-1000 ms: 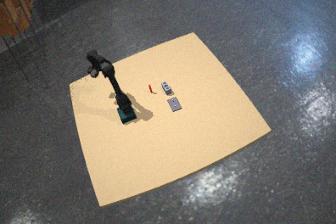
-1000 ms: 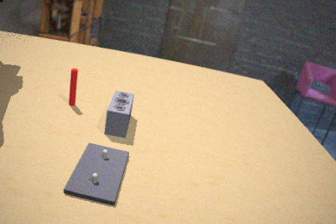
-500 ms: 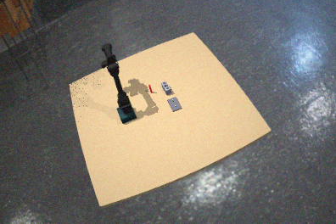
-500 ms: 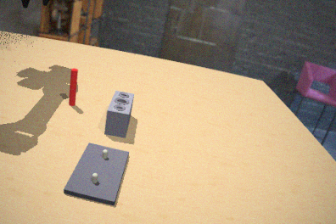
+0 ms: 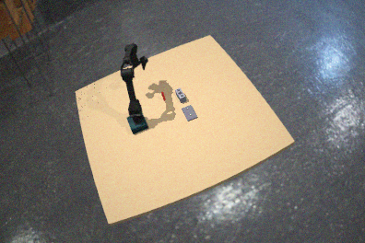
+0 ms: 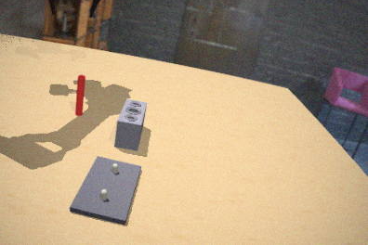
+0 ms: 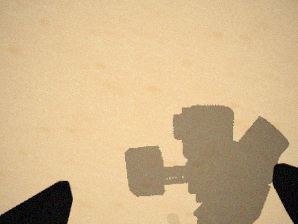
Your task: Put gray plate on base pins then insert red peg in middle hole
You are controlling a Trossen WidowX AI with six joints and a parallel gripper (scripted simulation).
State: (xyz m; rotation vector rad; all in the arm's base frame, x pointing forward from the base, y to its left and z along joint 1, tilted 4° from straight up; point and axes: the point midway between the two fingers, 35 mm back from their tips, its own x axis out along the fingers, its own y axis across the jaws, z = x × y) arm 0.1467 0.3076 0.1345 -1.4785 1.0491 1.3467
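The gray plate lies 250 mm to the right of my gripper tip, 190 mm ahead of it and 120 mm below it. From my gripper tip the other things lie so: base: 400 mm to the right, 170 mm ahead, 150 mm below; red peg: 200 mm to the right, 120 mm below, 80 mm ahead.
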